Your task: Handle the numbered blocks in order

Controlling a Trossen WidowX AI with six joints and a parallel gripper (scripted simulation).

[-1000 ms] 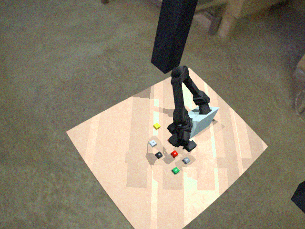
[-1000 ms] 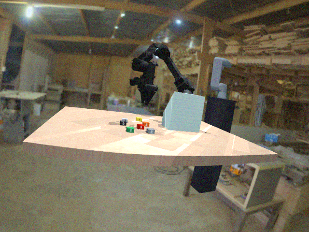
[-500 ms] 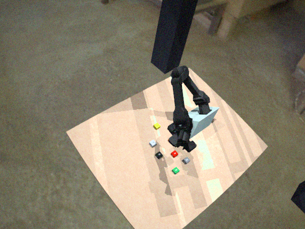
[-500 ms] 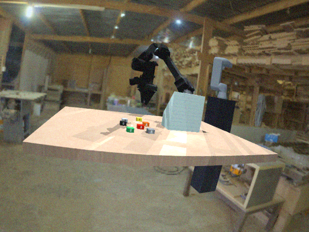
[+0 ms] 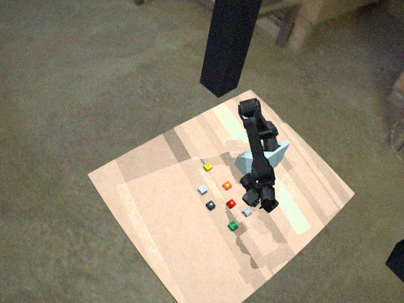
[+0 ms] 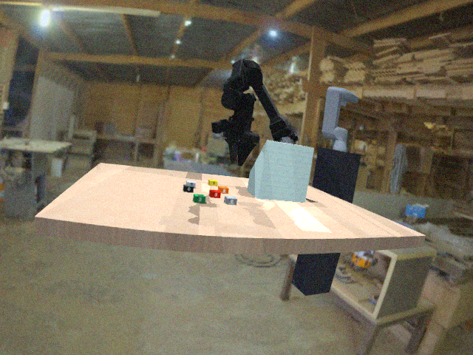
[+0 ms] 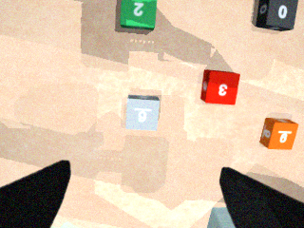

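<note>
The black block is 14 cm to the right of my gripper tip, 11 cm below it and 11 cm ahead of it. Round my gripper tip: red block: 11 cm below, 8 cm to the right, 3 cm ahead; then grey block: 11 cm below; then green block: 11 cm below, 10 cm ahead.
</note>
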